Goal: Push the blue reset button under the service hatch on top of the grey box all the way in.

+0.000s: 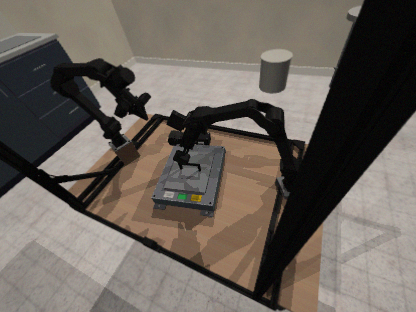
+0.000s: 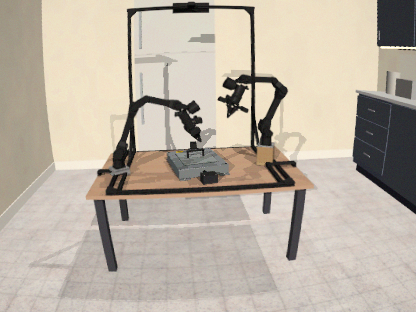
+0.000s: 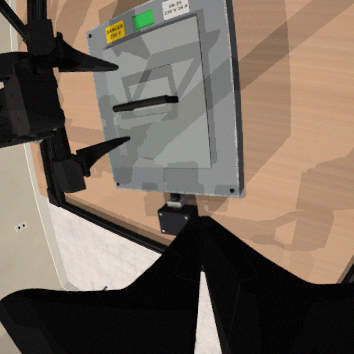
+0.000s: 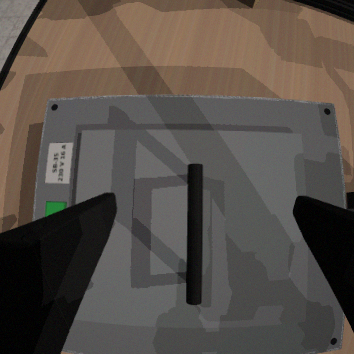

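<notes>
The grey box (image 1: 218, 176) (image 2: 197, 172) (image 3: 225, 105) (image 4: 105, 109) lies flat in the middle of the table. Its service hatch (image 1: 192, 181) (image 3: 175, 137) (image 4: 263, 175) is closed and flat, with a black bar handle (image 1: 191, 164) (image 2: 195, 151) (image 3: 145, 103) (image 4: 194, 232) on top. The blue button is hidden under the hatch. My right gripper (image 1: 182, 150) (image 2: 198, 137) (image 3: 123, 103) is open and empty. It hovers a little above the handle, with one finger on each side of it. My left gripper (image 1: 144, 115) (image 2: 230, 114) (image 3: 199, 223) is shut and empty, high above the table and off to the box's side.
White, green (image 1: 182, 196) (image 3: 143, 20) and yellow (image 1: 195, 198) labels mark the box's front edge. A small black block (image 2: 208, 177) (image 3: 173, 219) sits at its other end. Black frame rails (image 1: 145, 242) run round the table. A tan block (image 1: 126, 152) (image 2: 265, 155) carries the left arm's base.
</notes>
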